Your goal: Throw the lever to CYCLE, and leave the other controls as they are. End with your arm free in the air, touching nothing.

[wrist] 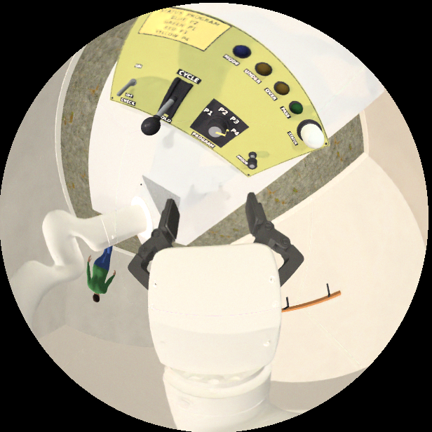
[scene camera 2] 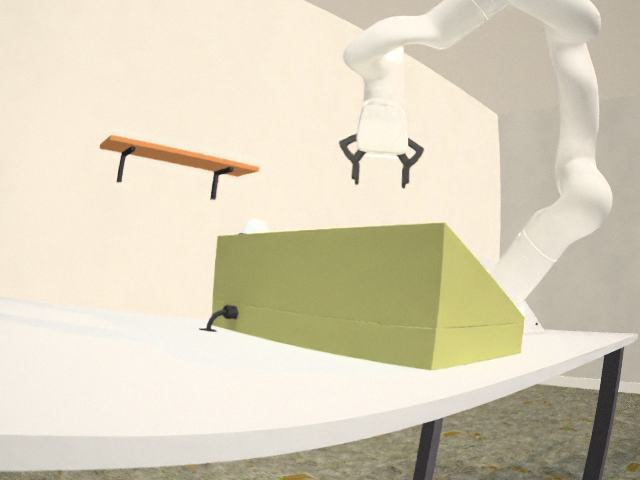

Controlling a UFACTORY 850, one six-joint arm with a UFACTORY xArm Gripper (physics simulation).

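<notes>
The olive-yellow control box (scene camera 2: 330, 279) (wrist: 150, 55) stands on the table; its sloped panel shows in the wrist view. The lever, with a black ball knob (wrist: 150, 126) and a grey shaft, sits in a black slotted plate (wrist: 183, 91). CYCLE is printed at the plate's far end, and a partly hidden label ending in OLD is at the near end. The lever leans to that near end, its knob past the panel's lower edge. My gripper (scene camera 2: 380, 184) (wrist: 210, 202) is open and empty, in the air above the box, apart from the lever.
The panel also bears a CHECK toggle (wrist: 127, 88), a PROGRAM knob (wrist: 216, 131) with its pointer toward P4, a small switch (wrist: 252, 161), several round lamps and a white STATUS dome (wrist: 313, 135) (scene camera 2: 255, 226). An orange shelf (scene camera 2: 175, 155) (wrist: 312, 302) is on the wall. A person (wrist: 100, 275) stands beyond.
</notes>
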